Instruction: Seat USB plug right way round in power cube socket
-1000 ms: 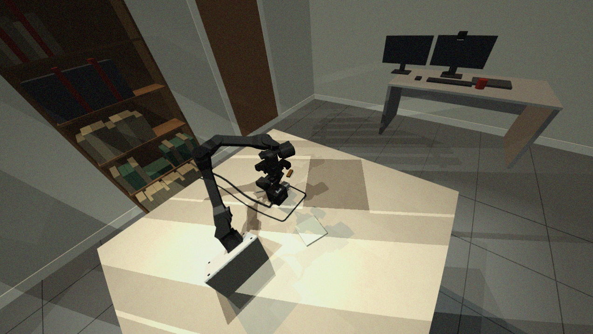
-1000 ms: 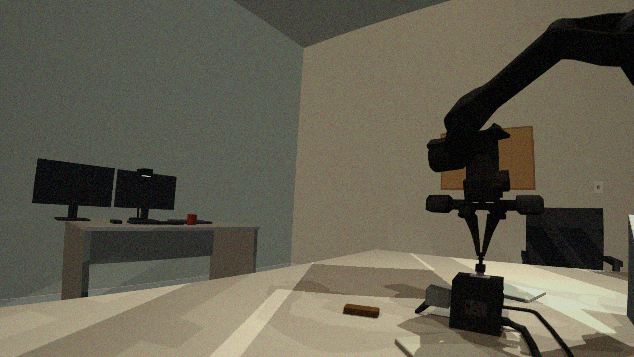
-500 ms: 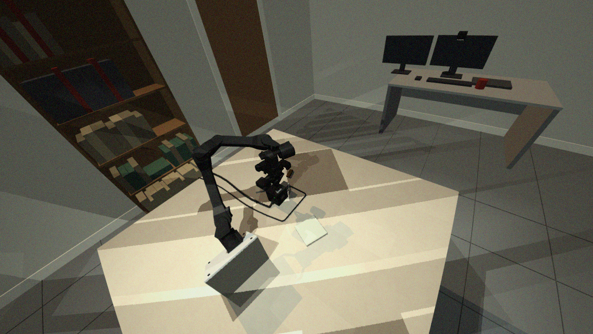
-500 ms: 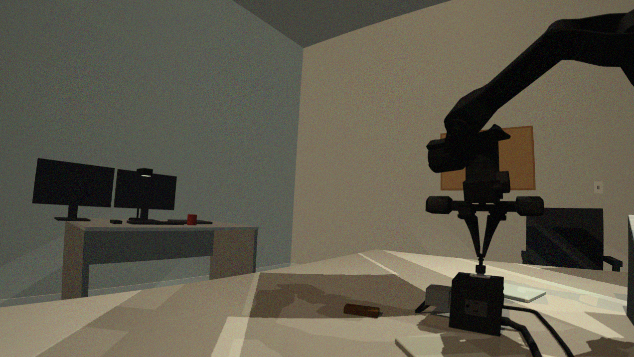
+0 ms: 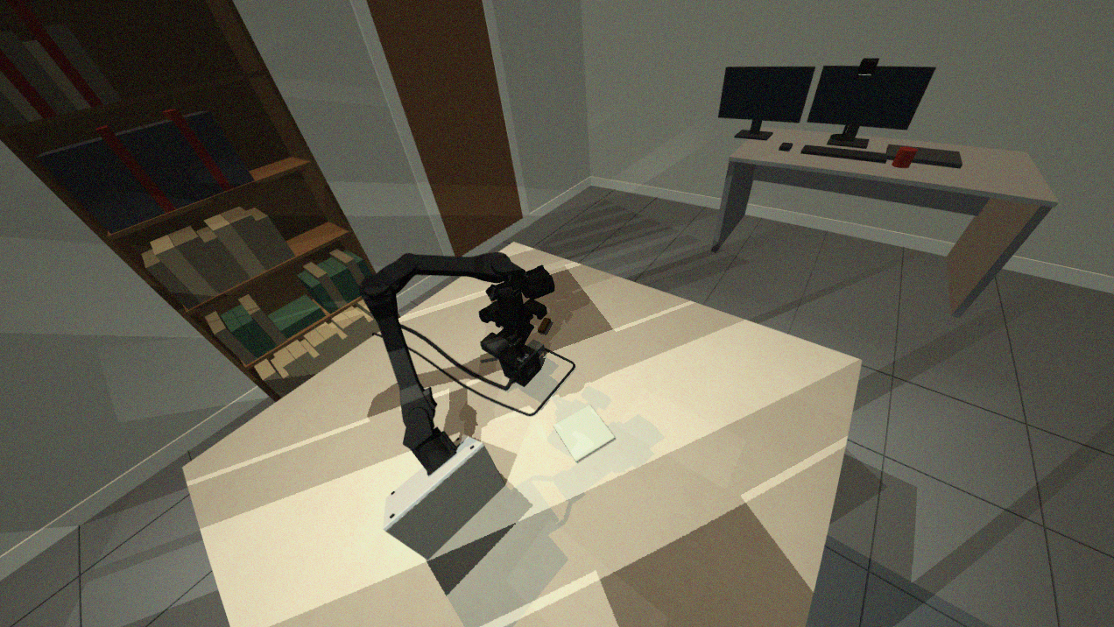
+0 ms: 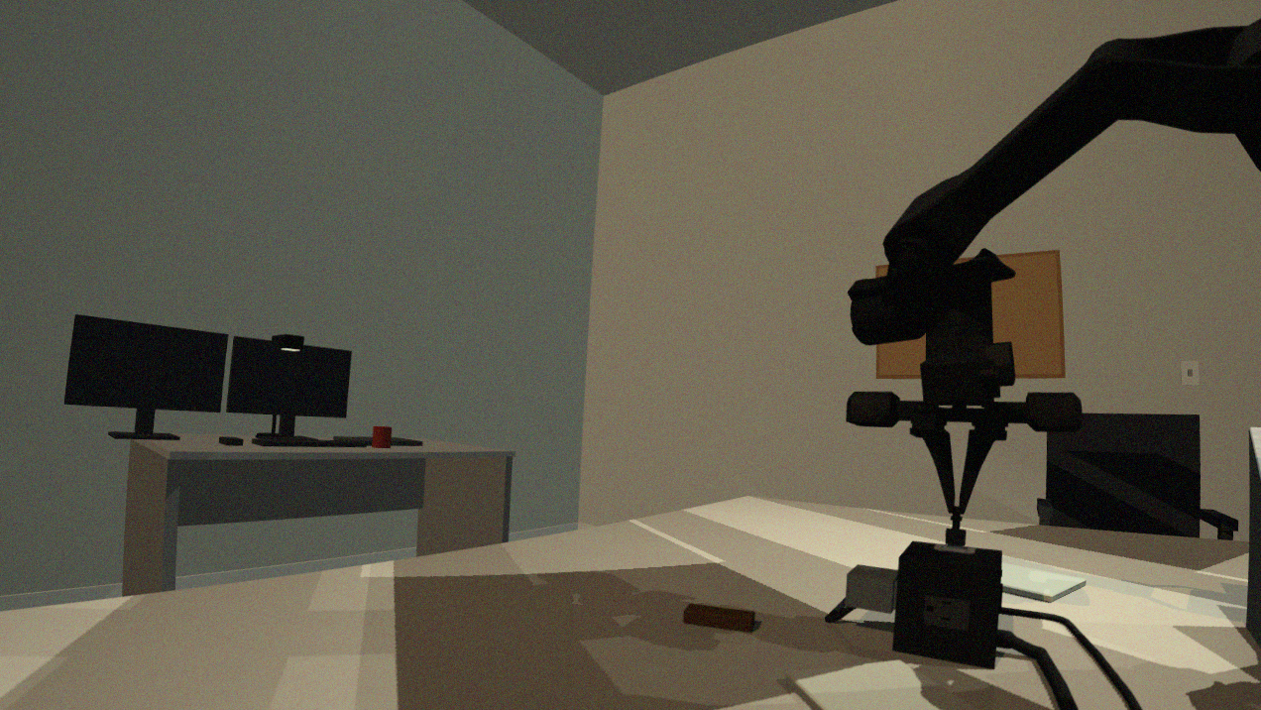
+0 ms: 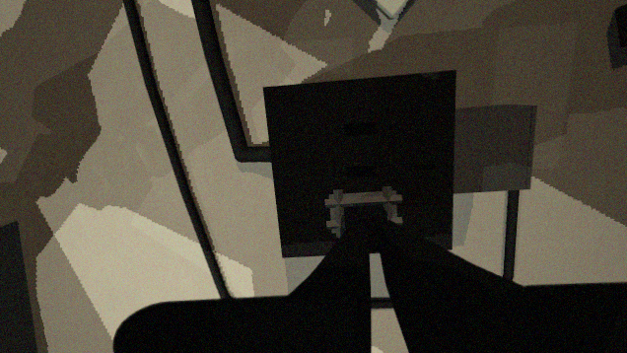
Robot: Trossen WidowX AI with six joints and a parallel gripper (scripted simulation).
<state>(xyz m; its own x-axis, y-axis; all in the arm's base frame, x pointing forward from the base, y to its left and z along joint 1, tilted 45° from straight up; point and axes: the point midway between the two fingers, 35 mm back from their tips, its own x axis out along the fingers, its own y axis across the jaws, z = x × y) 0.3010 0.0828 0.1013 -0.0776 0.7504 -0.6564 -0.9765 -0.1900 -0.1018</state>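
Now: the dark usb plug 20 mm below my gripper tip. From my gripper tip the other things lie so: pale flat pad: 240 mm to the right, 100 mm below, 10 mm behind; then brown block: 160 mm ahead, 110 mm to the left, 100 mm below.
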